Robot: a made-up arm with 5 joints.
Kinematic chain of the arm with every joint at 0, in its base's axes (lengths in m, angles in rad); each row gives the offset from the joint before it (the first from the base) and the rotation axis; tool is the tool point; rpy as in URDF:
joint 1: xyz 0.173 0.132 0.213 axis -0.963 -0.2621 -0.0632
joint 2: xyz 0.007 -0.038 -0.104 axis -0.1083 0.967 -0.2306
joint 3: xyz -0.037 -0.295 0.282 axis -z
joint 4: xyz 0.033 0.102 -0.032 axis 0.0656 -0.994 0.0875
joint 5: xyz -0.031 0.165 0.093 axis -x
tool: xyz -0.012 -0.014 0.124 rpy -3.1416 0 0
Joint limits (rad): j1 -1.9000..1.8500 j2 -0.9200..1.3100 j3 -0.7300..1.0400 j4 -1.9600..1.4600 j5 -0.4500..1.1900
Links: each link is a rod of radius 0.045 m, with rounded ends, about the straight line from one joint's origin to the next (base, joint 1, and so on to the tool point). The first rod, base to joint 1, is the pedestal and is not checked.
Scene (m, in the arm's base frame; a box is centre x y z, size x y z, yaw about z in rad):
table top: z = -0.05
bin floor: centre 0.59 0 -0.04 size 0.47 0.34 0.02 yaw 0.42
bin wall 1: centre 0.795 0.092 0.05 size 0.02 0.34 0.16 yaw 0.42
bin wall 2: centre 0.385 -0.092 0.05 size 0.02 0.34 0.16 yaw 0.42
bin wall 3: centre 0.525 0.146 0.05 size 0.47 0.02 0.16 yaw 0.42
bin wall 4: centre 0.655 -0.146 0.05 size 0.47 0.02 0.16 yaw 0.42
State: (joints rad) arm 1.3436 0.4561 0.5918 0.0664 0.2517
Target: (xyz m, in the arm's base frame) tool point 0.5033 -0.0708 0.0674
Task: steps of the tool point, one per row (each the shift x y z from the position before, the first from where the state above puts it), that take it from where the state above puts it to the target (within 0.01 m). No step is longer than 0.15 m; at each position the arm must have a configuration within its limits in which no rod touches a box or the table.
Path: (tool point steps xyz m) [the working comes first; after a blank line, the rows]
Joints at the target: 0.3792 1.3100 0.0695 -1.5852 0.4876
Straight joint move there: clear.

1: 0.0914 -0.0901 0.0512
2: 0.0789 -0.1207 -0.0021
3: 0.0510 -0.1237 -0.0614
4: 0.0117 -0.0979 -0.1094
5: -0.0311 -0.0511 -0.1315
6: -0.0678 0.0023 -0.1207

